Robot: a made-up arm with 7 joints.
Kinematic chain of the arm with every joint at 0, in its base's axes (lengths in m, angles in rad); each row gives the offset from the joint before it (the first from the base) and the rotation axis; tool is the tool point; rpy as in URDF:
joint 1: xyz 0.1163 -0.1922 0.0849 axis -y
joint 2: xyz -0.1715 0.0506 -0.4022 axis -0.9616 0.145 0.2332
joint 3: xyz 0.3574 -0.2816 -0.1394 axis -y
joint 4: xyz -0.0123 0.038 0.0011 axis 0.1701 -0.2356 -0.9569
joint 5: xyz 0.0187 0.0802 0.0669 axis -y
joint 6: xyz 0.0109 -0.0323 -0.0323 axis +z
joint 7: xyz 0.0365 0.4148 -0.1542 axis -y
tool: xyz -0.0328 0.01 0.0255 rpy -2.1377 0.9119 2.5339
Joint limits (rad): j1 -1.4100..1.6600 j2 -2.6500..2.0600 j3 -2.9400..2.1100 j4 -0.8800..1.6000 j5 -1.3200..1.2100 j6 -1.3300..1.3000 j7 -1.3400..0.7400
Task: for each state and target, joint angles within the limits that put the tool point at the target. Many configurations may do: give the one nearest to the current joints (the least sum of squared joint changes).
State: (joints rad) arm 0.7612 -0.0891 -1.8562 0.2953 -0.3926 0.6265 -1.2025
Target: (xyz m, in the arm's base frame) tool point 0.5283 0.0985 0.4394
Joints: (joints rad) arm 1.6600 -0.6023 -1.9317 0.5929 -0.7741 0.5185 -1.2814
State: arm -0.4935 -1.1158 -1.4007 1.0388 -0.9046 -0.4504 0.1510
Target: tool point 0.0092 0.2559 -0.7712
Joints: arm -0.4797 -1.4776 -1.5301 1.3797 -0.5765 -0.6590 0.1688
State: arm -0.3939 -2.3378 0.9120 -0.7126 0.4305 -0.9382 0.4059
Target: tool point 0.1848 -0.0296 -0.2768
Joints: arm -0.8747 -1.8461 0.8266 -0.8800 0.1639 -0.5578 0.4171
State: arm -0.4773 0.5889 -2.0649 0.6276 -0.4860 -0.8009 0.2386
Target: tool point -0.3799 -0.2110 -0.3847
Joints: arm -0.5806 0.4877 -2.1954 0.4220 -0.6385 -0.7001 0.2596
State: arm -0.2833 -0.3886 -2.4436 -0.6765 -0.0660 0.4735 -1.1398
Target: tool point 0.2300 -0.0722 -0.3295
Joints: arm -0.6882 -0.2898 -2.4826 -0.4592 -0.0277 0.3238 -1.1461
